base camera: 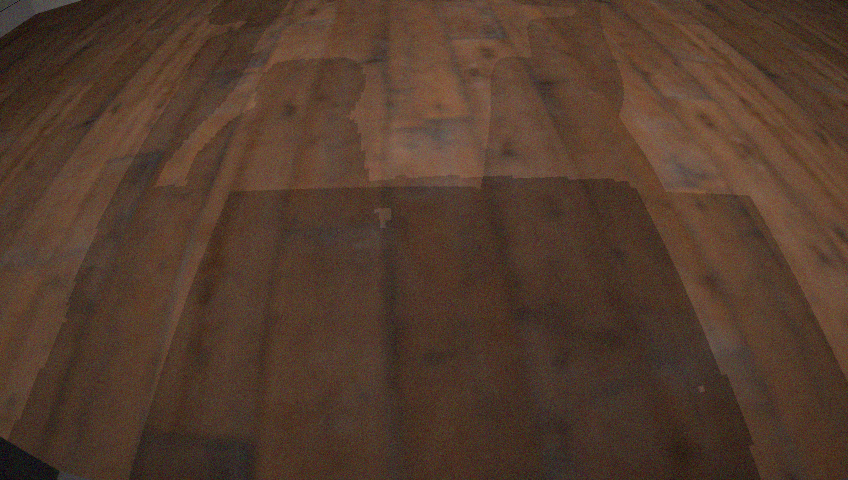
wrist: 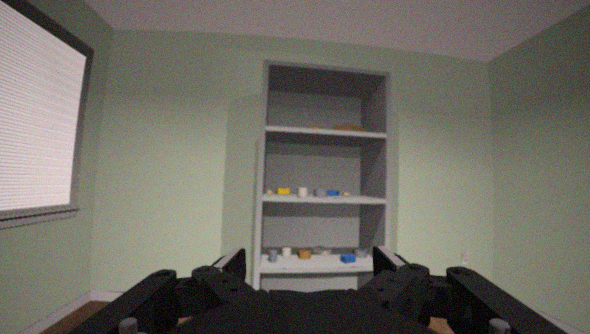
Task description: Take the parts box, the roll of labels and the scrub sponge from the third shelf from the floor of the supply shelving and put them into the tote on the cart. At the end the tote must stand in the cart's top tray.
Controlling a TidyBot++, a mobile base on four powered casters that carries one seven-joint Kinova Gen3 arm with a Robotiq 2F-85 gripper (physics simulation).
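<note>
The supply shelving [wrist: 325, 132] stands against the far wall in the wrist view; its lowest part is hidden behind my gripper. On its middle visible shelf stand a yellow block [wrist: 283, 191], perhaps the scrub sponge, a white cylinder [wrist: 302, 191], perhaps the roll of labels, and a blue box [wrist: 333, 192], perhaps the parts box. A lower shelf holds a white cup-like thing [wrist: 286, 252] and another blue box [wrist: 348, 258]. They are too small to identify surely. My gripper [wrist: 308, 262] is open and empty, far from the shelving. The cart and tote do not show.
Other small things include an orange-brown pot [wrist: 304, 254], a grey-blue cup [wrist: 272, 255] and a grey thing [wrist: 320, 192]. A brown thing [wrist: 349, 127] lies on the top visible shelf. A window [wrist: 40, 115] is at the left. Wooden floor [base camera: 428, 297] with shadows stretches ahead of the base.
</note>
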